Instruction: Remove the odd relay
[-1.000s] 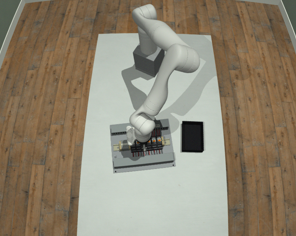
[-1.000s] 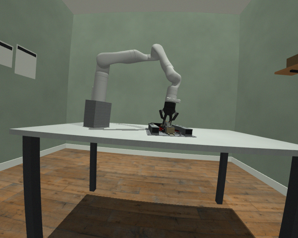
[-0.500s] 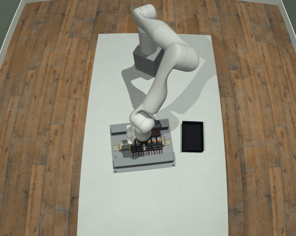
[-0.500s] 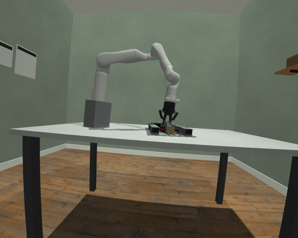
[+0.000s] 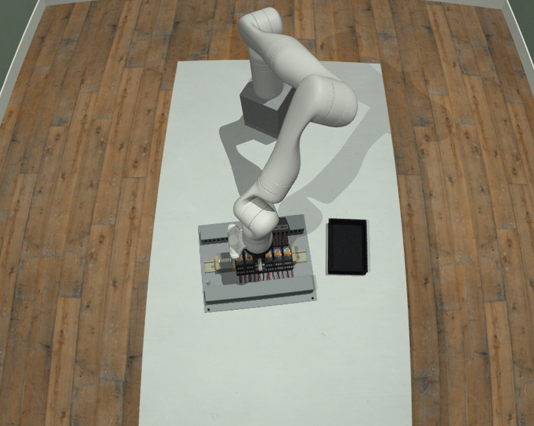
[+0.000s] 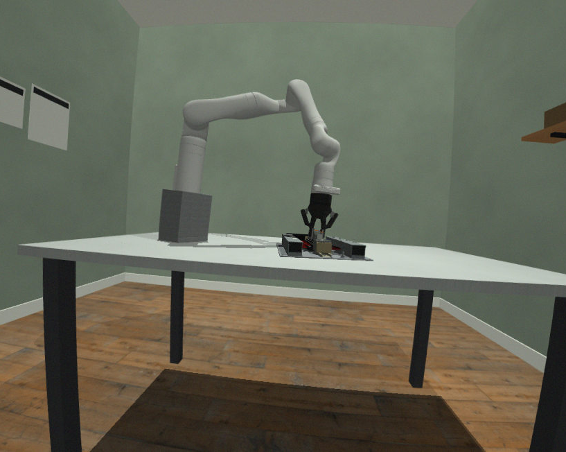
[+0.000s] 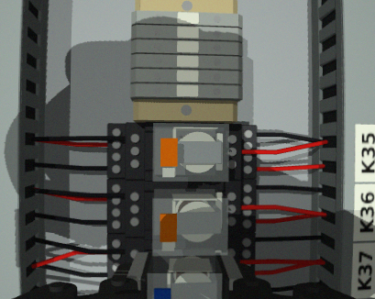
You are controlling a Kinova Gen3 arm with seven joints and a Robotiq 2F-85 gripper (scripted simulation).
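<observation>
Now: the blue-button relay 1 cm below my hand. Also, from my hand: black parts tray (5 cm behind, 26 cm to the left, 4 cm below); grey relay panel (1 cm to the right, 3 cm below).
</observation>
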